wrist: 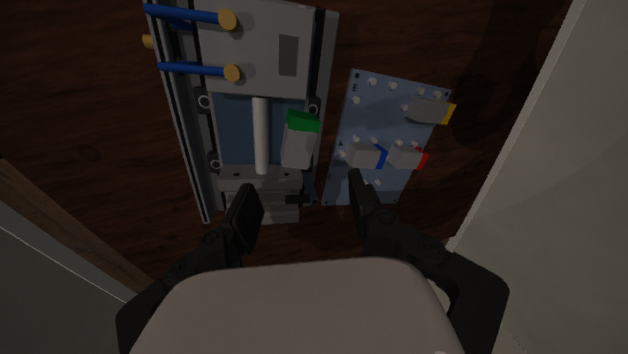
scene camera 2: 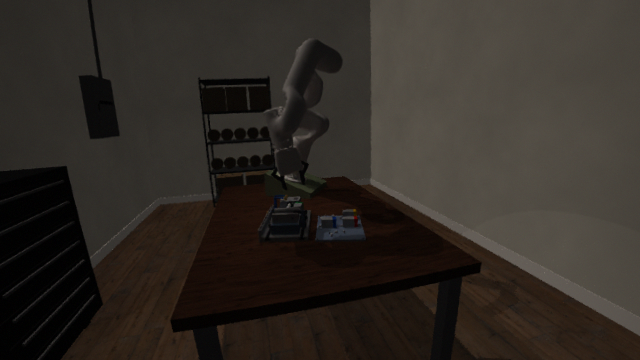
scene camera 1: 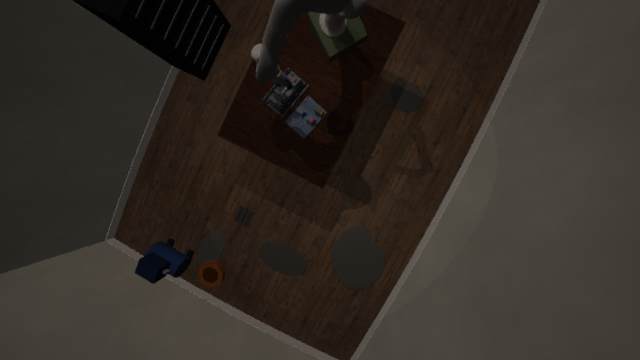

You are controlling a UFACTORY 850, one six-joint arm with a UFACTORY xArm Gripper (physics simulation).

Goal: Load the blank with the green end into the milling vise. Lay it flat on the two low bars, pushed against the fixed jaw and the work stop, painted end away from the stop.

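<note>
The grey blank with the green end (wrist: 299,150) (scene camera 2: 299,204) (scene camera 1: 292,90) rests at the vise, between the pale round rod (wrist: 260,135) and the right side rail in the wrist view. Its green end points to the large grey block; its bare end is by the smaller jaw block (wrist: 235,179). Whether it lies flat on both low bars or touches the jaw and stop cannot be told. The milling vise (wrist: 260,55) (scene camera 2: 285,227) stands on the table. My gripper (wrist: 302,191) (scene camera 2: 294,184) is open and empty, above the vise and clear of the blank.
A light blue board (wrist: 370,120) (scene camera 2: 340,233) (scene camera 1: 306,131) beside the vise holds blanks with yellow (wrist: 427,110), blue (wrist: 364,155) and red (wrist: 406,157) ends between white pegs. Two blue rods (wrist: 190,69) with gold ends reach over the large block. A black handle-like part (wrist: 297,199) sits near the small block.
</note>
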